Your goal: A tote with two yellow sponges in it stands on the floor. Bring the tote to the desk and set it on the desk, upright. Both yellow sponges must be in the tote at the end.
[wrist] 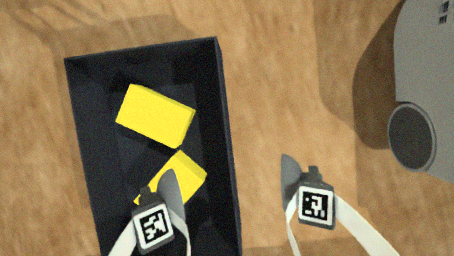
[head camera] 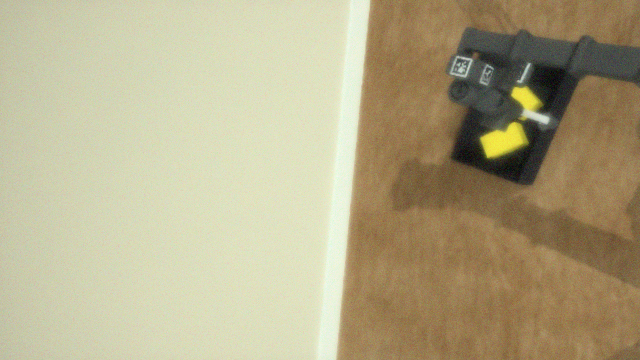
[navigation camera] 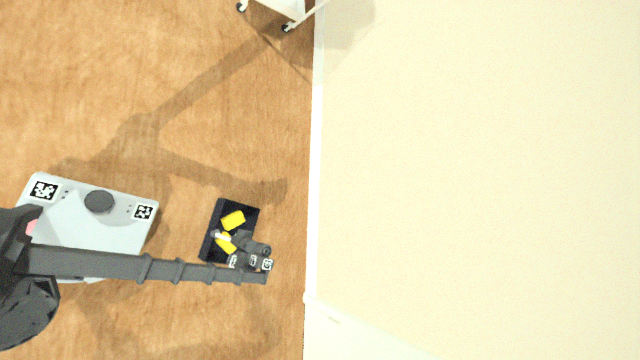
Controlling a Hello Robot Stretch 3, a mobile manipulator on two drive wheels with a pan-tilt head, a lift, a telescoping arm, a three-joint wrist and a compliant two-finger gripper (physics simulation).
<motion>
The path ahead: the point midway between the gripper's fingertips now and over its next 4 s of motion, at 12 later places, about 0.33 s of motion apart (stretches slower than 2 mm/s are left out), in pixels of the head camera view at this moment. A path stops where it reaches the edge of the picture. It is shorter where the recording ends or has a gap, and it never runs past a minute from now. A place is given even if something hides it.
My gripper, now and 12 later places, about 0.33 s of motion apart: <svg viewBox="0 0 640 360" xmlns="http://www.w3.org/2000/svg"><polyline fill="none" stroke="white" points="529,117 532,118 537,120 542,122 547,124 549,125 550,125 552,126 554,127 555,128 557,128 558,128 558,128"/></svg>
</motion>
